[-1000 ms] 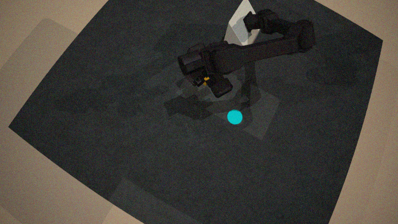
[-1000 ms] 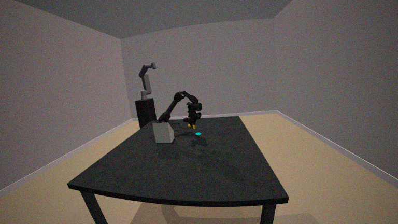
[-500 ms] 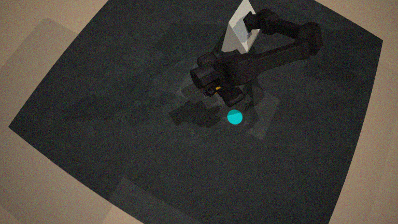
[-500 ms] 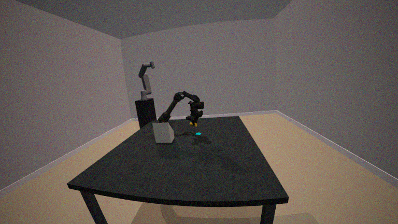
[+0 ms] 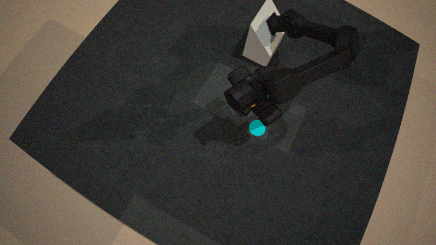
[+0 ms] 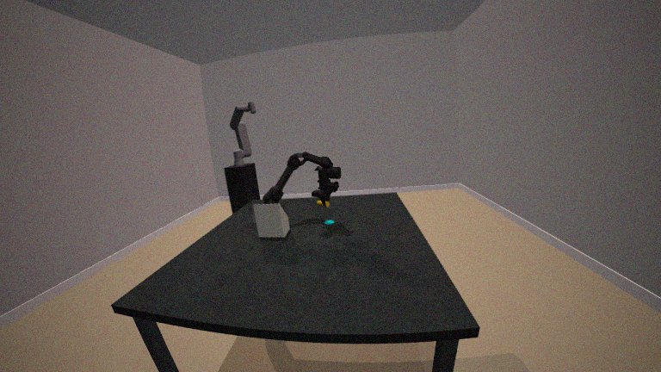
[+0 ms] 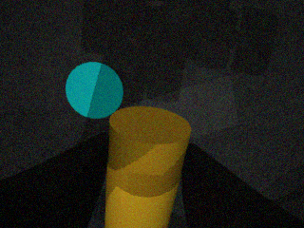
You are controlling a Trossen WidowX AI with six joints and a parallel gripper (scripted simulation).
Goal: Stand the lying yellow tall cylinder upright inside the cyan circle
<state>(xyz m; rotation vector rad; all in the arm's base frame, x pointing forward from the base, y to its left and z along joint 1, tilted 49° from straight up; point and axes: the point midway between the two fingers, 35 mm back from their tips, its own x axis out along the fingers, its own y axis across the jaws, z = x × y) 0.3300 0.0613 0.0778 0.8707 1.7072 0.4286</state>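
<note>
Now: gripper tip 10 mm past the cyan circle, 60 mm to the right of it and 140 mm above it. The rest, counted from my gripper tip: yellow tall cylinder (20 mm behind, 10 mm to the left).
</note>
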